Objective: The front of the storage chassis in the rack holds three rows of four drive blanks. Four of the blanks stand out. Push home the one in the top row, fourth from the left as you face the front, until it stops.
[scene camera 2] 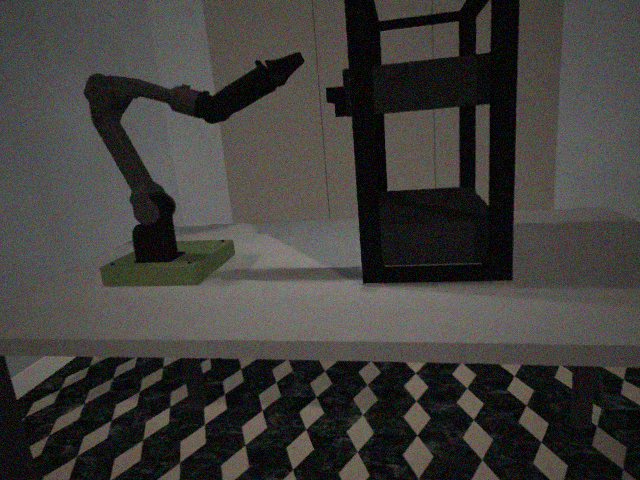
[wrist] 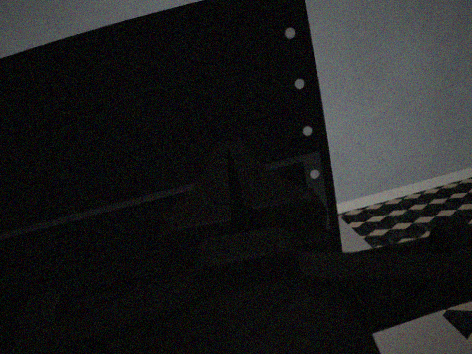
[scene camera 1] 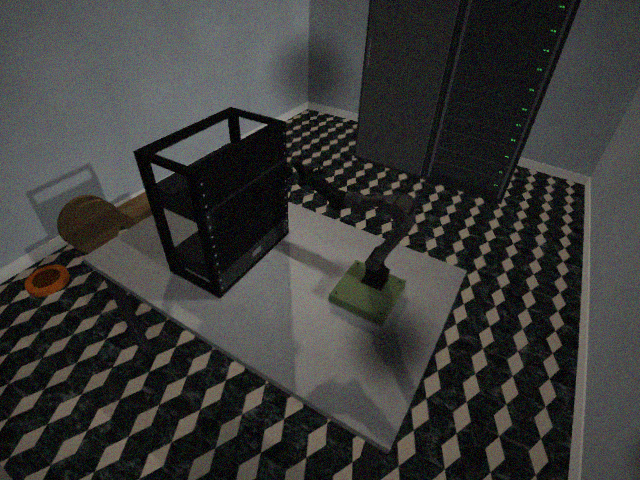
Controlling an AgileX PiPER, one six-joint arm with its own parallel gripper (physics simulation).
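Note:
The black rack (scene camera 1: 205,232) (scene camera 2: 502,155) (wrist: 303,107) stands on the table. The storage chassis (scene camera 2: 426,86) sits in its upper half; in the wrist view its front is very dark, below a thin pale edge. Dark blanks (scene camera 2: 339,98) stand out from the front in scene camera 2, overlapping, so I cannot tell which row positions they hold. The top-row fourth blank cannot be made out. My gripper (scene camera 2: 301,58) (wrist: 230,155) looks shut and empty. It is tilted upward, in front of the rack, apart from it and higher than the blanks that stand out.
The arm's green base plate (scene camera 1: 343,297) (scene camera 2: 149,276) sits on the pale table (scene camera 1: 248,335) (scene camera 2: 289,315). A round wooden object (scene camera 1: 87,224) is behind the rack, and an orange ring (scene camera 1: 32,291) lies on the floor. Tall dark cabinets (scene camera 1: 403,87) stand beyond the table.

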